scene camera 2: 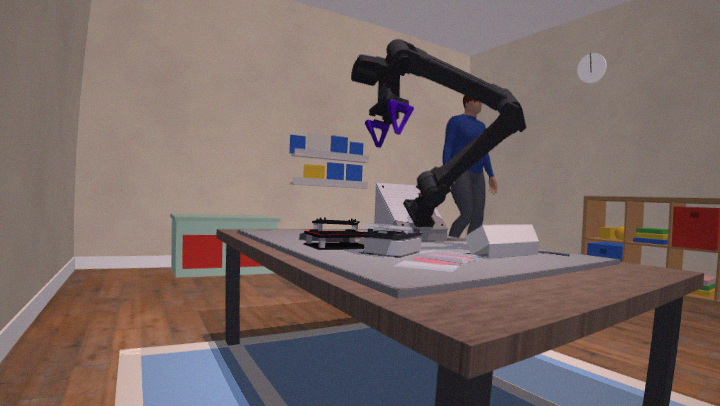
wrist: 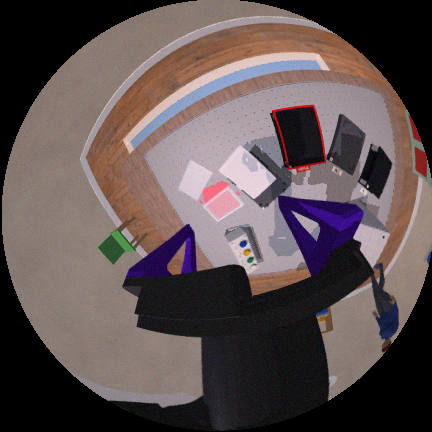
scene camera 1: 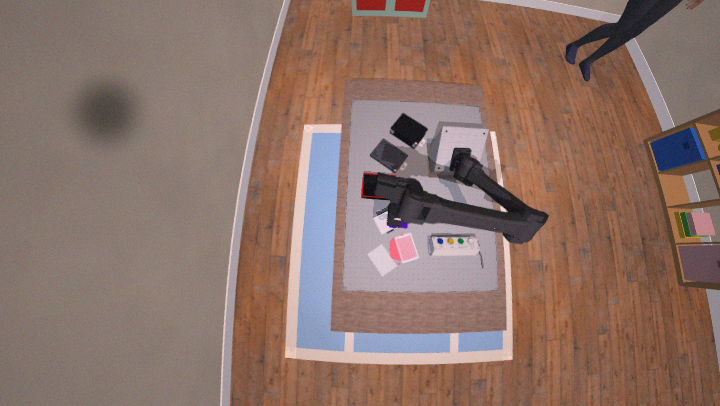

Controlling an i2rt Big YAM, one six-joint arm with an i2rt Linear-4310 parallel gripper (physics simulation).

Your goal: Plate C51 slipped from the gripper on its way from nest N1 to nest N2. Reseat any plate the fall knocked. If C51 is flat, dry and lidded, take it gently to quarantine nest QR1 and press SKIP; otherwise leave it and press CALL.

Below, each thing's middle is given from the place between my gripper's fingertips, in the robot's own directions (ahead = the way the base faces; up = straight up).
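There's a white lid (wrist: 195,176) that's 10 mm ahead of my hand, 180 mm to the left of it and 280 mm below it. As for the pink well plate (wrist: 226,201), that's 280 mm below my hand too, 110 mm behind it and 120 mm to the left of it.
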